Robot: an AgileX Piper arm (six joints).
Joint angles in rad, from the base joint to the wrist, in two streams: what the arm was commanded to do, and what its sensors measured. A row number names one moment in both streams.
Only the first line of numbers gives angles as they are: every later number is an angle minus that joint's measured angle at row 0.
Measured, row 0:
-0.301 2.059 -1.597 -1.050 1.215 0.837
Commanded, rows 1 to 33:
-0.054 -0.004 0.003 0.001 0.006 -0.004
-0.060 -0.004 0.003 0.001 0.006 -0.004
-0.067 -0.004 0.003 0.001 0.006 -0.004
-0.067 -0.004 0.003 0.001 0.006 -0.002
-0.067 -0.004 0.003 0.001 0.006 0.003
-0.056 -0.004 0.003 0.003 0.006 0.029
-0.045 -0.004 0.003 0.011 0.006 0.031
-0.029 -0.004 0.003 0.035 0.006 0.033
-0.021 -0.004 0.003 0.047 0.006 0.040
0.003 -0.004 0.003 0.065 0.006 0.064
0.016 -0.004 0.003 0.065 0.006 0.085
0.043 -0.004 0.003 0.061 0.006 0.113
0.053 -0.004 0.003 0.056 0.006 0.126
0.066 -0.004 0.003 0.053 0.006 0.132
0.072 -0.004 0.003 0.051 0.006 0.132
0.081 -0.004 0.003 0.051 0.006 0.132
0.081 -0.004 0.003 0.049 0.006 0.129
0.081 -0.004 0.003 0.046 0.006 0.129
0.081 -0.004 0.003 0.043 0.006 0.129
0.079 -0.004 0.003 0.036 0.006 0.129
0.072 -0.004 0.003 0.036 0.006 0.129
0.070 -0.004 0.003 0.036 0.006 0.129
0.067 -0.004 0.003 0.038 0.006 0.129
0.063 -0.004 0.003 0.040 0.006 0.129
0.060 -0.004 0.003 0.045 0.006 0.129
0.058 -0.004 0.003 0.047 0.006 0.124
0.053 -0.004 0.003 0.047 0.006 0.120
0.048 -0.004 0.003 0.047 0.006 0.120
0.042 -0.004 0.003 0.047 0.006 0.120
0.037 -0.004 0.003 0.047 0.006 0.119
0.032 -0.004 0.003 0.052 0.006 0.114
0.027 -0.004 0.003 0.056 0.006 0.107
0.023 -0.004 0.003 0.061 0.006 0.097
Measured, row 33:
0.043 0.000 0.000 0.053 0.005 0.120
